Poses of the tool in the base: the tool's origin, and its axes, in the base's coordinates. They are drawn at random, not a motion.
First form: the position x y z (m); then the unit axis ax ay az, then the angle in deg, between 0 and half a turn.
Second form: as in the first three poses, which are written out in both.
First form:
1: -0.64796 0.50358 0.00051 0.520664 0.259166 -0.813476 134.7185
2: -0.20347 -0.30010 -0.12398 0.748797 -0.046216 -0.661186 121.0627
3: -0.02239 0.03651 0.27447 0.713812 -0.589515 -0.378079 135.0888
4: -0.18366 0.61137 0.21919 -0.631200 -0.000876 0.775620 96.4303
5: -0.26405 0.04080 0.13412 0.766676 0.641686 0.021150 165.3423
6: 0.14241 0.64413 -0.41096 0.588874 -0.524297 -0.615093 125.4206
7: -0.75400 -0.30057 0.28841 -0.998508 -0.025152 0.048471 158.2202
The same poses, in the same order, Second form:
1:
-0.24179 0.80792 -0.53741 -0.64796
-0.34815 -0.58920 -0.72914 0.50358
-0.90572 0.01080 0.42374 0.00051
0 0 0 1

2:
0.33403 0.51391 -0.79014 -0.20347
-0.61884 -0.51274 -0.59510 -0.30010
-0.71096 0.68775 0.14676 -0.12398
0 0 0 1

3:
0.16217 -0.45189 -0.87721 -0.02239
-0.98574 -0.11455 -0.12323 0.03651
-0.04480 0.88469 -0.46402 0.27447
0 0 0 1

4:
0.33104 -0.77013 -0.54527 -0.18366
0.77136 -0.11199 0.62647 0.61137
-0.54353 -0.62798 0.55697 0.21919
0 0 0 1

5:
0.18900 0.96257 0.19428 -0.26405
0.97327 -0.15733 -0.16730 0.04080
-0.13047 0.22070 -0.96657 0.13412
0 0 0 1

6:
-0.03182 0.01357 -0.99940 0.14241
-0.98894 -0.14537 0.02951 0.64413
-0.14488 0.98928 0.01804 -0.41096
0 0 0 1

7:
0.99425 0.03045 -0.10267 -0.75400
0.06642 -0.92740 0.36814 -0.30057
-0.08401 -0.37284 -0.92409 0.28841
0 0 0 1

